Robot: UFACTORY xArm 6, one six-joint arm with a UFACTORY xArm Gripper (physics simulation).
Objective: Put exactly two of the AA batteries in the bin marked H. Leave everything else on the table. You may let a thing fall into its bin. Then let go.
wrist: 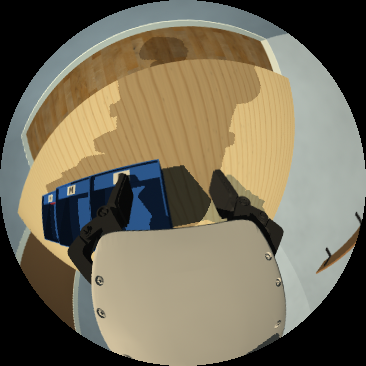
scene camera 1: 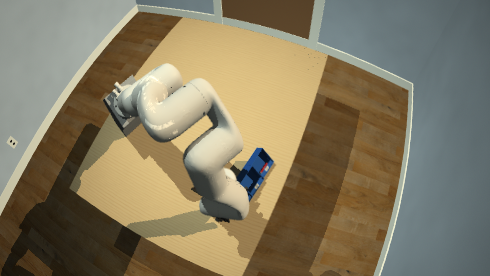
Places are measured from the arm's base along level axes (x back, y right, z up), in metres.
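Pixels of known places: gripper, fingertip midpoint: (wrist: 170,182).
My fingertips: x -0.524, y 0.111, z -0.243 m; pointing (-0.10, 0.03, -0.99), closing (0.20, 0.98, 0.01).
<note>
Behind a point stands the place of what it marks.
A blue three-part bin tray (scene camera 1: 256,162) {x -0.505, y -0.104, z -0.232 m} (wrist: 104,181) {x -0.543, y 0.041, z -0.245 m} stands on the table. Its compartment marked H is at the far left in the wrist view and at the upper end in the scene view. A red battery (scene camera 1: 264,167) {x -0.538, y -0.108, z -0.253 m} lies in H; a small red bit of it shows below the H label in the wrist view. My gripper (wrist: 170,182) {x -0.524, y 0.111, z -0.243 m} is open and empty, low beside the tray's B end. Its left finger overlaps the B compartment in the wrist view. In the scene view, the arm hides most of the gripper. Loose batteries on the table do not show; the arm and palm may hide them.
The M compartment (wrist: 72,212) {x -0.513, y -0.055, z -0.245 m} is between H and B. The pale wooden table (scene camera 1: 240,60) {x -0.183, y -0.574, z -0.276 m} (wrist: 260,135) {x -0.549, y 0.255, z -0.276 m} bears the arm's shadow. The white arm (scene camera 1: 212,150) {x -0.514, y 0.141, z 0.316 m} reaches across the table and covers part of the tray's B end in the scene view.
</note>
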